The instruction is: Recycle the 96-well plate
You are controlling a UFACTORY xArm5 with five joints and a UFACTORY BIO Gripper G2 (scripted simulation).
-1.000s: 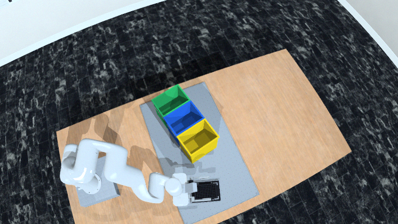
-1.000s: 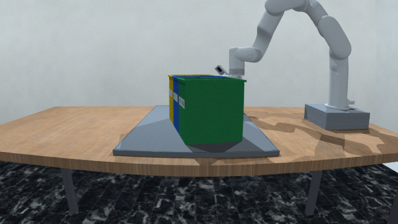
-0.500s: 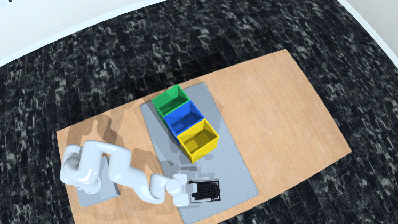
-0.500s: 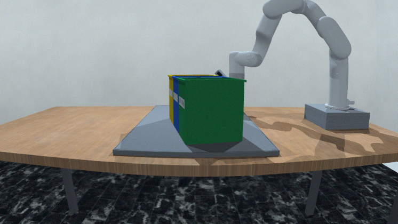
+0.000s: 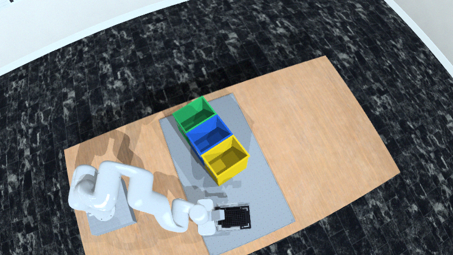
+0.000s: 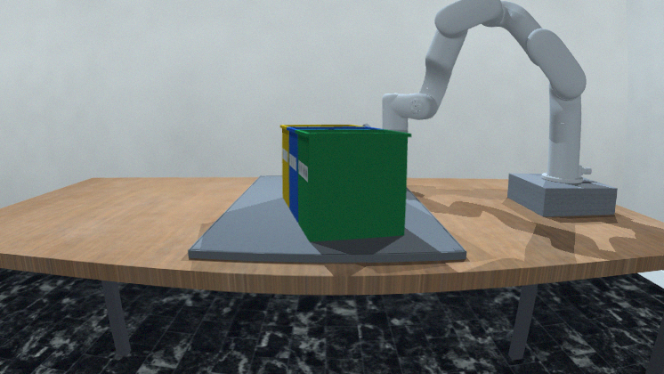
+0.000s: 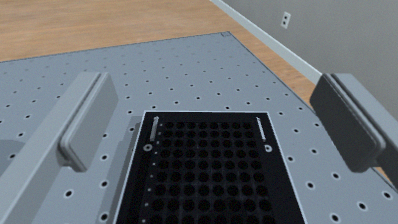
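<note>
My gripper is now 70 mm above the black 96-well plate. From my hand the other things lie so: plate nest N1: 80 mm below; yellow recycle bin: 70 mm ahead, 260 mm to the left; blue bin: 50 mm ahead, 390 mm to the left.
</note>
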